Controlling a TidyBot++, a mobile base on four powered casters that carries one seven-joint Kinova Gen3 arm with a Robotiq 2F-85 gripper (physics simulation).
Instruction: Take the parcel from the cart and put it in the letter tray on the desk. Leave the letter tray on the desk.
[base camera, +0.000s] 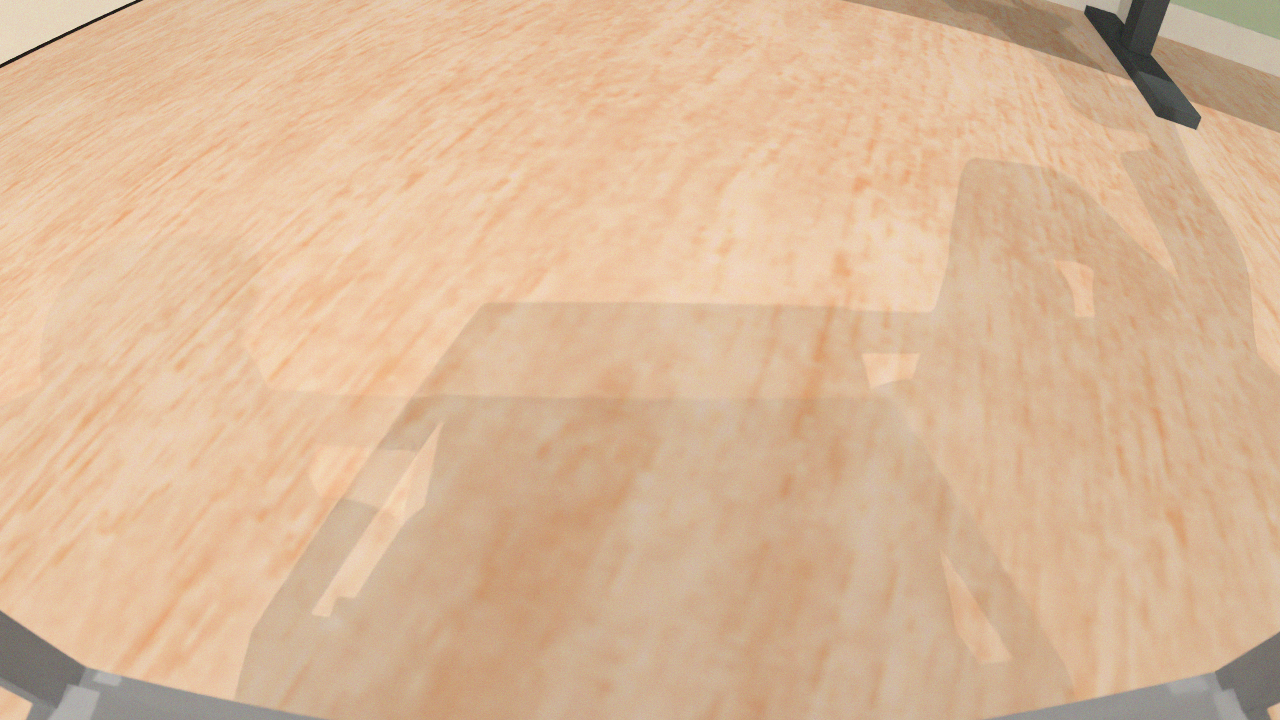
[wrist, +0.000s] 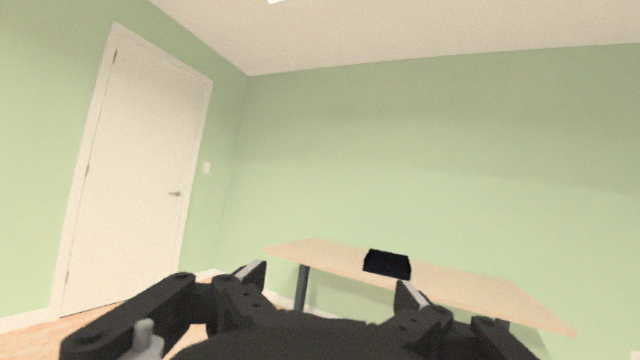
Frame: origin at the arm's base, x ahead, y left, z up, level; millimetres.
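Seen in the pictures: gripper, fingertip midpoint: (wrist: 328, 285).
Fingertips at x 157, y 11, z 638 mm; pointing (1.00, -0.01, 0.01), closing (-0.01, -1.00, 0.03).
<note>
A point is followed by its place in that frame.
A desk (wrist: 465, 287) {z 324, x 1329, y -779 mm} with a light wood top stands against the green wall in the wrist view, at the lower right of centre. A black letter tray (wrist: 387, 264) {z 326, x 1579, y -400 mm} sits on it, near the middle of its length. Part of the desk's dark leg and foot (base camera: 1150, 76) shows at the top right of the base camera view. My gripper (wrist: 328, 285) {z 638, x 157, y 11 mm} is open and empty, well short of the desk. The cart and the parcel do not show in either view.
A white closed door (wrist: 135, 175) {z 642, x 1705, y 1616 mm} stands in the left wall, with a small wall switch (wrist: 206, 167) {z 827, x 2326, y 1389 mm} beside it. Wood floor (base camera: 626, 223) {z -396, x 596, y 20 mm} with the robot's shadow lies in front of the base. A pale surface (base camera: 44, 22) {z -337, x 1653, y 1638 mm} with a dark lower edge shows at the top left.
</note>
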